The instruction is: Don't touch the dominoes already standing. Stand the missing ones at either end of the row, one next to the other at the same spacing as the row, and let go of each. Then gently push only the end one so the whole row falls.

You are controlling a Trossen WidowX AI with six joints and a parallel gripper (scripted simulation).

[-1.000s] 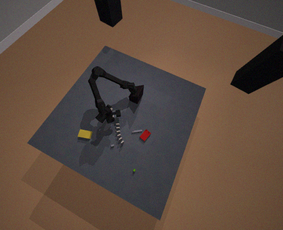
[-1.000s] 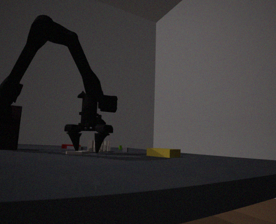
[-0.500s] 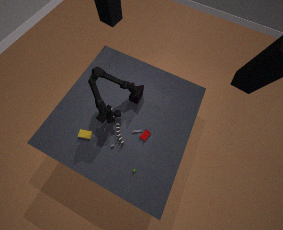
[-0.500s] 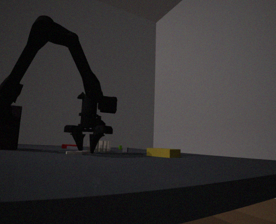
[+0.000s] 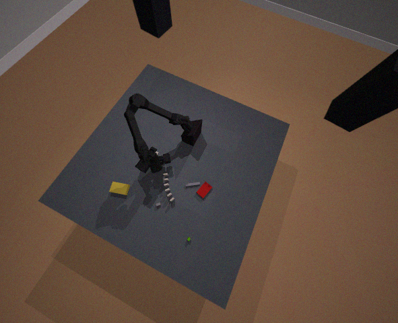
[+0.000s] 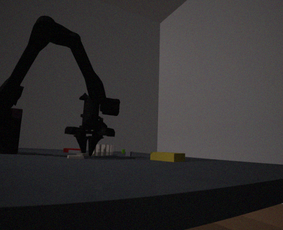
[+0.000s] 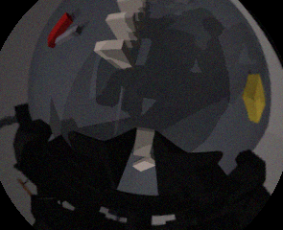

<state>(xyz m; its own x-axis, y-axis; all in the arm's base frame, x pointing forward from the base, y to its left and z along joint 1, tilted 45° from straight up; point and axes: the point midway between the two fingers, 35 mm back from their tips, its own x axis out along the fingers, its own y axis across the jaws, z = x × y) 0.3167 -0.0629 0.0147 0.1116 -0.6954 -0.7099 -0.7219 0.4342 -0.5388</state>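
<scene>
My gripper tip is 270 mm short of the yellow block, 100 mm to the left of it and 10 mm below it. Round my gripper tip: red block: 360 mm to the left, 30 mm behind; grey bar: 280 mm to the left, 20 mm behind; small green cube: 440 mm to the left, 270 mm ahead, 10 mm above.
</scene>
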